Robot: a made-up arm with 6 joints. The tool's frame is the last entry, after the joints. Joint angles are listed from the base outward. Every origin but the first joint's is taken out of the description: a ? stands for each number. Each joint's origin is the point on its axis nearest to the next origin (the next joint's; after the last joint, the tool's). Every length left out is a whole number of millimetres.
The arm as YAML. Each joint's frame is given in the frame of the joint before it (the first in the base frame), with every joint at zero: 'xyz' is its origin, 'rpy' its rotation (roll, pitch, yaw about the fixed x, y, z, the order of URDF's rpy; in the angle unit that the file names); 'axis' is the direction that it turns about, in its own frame. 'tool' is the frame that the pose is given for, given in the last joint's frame.
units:
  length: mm
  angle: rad
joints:
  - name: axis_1
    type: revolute
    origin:
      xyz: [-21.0, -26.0, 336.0]
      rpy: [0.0, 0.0, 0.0]
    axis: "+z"
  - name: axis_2
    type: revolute
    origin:
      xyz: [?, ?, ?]
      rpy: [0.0, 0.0, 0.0]
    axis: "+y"
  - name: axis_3
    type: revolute
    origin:
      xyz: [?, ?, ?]
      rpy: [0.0, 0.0, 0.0]
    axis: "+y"
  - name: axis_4
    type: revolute
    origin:
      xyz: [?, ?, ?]
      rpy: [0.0, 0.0, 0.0]
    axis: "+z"
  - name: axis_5
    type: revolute
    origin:
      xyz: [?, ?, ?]
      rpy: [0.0, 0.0, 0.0]
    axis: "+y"
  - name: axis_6
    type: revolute
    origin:
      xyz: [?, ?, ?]
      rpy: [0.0, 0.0, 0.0]
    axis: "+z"
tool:
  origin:
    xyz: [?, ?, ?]
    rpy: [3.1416, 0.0, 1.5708]
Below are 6 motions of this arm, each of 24 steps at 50 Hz.
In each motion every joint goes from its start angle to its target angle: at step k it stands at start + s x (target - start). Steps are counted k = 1, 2, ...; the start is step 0. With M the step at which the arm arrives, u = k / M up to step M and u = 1 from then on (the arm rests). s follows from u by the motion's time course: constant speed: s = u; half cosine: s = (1 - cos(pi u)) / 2; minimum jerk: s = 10 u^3 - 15 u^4 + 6 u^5.
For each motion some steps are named. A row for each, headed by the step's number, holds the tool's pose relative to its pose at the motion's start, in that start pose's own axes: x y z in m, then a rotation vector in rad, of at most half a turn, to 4 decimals.
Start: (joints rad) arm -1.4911 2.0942 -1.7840 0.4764 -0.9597 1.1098
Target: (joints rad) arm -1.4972 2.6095 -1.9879 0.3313 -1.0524 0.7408
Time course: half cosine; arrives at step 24
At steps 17, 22, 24:
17: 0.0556 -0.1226 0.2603 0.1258 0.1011 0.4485
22: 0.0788 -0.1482 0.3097 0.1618 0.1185 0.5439
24: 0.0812 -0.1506 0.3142 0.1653 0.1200 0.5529

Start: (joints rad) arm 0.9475 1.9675 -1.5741 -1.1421 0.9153 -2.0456
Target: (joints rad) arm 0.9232 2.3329 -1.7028 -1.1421 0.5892 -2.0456
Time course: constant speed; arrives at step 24
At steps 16, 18, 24:
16: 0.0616 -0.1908 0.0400 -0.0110 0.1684 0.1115
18: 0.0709 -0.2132 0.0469 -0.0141 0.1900 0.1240
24: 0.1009 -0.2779 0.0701 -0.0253 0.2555 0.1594

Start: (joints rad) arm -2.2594 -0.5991 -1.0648 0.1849 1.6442 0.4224
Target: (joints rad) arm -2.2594 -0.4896 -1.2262 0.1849 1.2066 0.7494
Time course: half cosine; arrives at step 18
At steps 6, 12, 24:
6: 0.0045 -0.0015 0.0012 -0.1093 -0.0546 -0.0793
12: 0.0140 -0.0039 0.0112 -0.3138 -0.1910 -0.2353
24: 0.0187 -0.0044 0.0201 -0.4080 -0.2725 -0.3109

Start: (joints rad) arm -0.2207 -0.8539 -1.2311 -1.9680 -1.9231 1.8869
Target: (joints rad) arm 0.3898 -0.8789 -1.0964 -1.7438 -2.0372 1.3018
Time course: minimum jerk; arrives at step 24
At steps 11, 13, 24:
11: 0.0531 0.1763 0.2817 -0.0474 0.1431 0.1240
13: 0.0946 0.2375 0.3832 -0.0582 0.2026 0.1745
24: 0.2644 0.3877 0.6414 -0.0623 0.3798 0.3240

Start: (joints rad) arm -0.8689 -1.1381 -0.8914 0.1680 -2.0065 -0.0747
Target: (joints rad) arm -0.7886 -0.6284 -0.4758 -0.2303 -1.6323 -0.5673
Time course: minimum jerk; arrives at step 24
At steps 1, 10, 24:
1: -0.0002 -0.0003 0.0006 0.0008 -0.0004 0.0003
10: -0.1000 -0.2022 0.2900 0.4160 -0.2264 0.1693
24: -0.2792 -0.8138 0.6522 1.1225 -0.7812 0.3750

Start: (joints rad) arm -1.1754 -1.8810 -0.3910 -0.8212 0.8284 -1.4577
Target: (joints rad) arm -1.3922 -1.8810 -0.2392 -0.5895 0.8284 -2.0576
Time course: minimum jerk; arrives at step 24
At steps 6, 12, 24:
6: -0.0045 -0.0400 0.0073 -0.0440 -0.0020 0.0533
12: -0.0197 -0.1934 0.0482 -0.2120 0.0121 0.2597
24: -0.0325 -0.3832 0.1288 -0.4187 0.0781 0.5209

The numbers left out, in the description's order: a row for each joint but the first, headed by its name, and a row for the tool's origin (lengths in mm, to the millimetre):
axis_2: -9.0 24.0 0.0
axis_3: -18.0 0.0 589.0
axis_4: -26.0 0.0 991.0
axis_5: 7.0 -9.0 0.0
axis_6: -4.0 0.0 152.0
tool: 24.0 -25.0 0.0

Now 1 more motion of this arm.
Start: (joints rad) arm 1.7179 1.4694 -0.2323 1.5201 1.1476 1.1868
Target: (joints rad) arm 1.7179 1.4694 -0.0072 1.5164 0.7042 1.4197
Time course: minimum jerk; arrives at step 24
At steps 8, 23, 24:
8: -0.0051 -0.0494 -0.0042 -0.0525 -0.0771 -0.0906
23: -0.0450 -0.2377 0.0015 -0.2490 -0.3795 -0.4075
24: -0.0450 -0.2378 0.0015 -0.2492 -0.3798 -0.4077

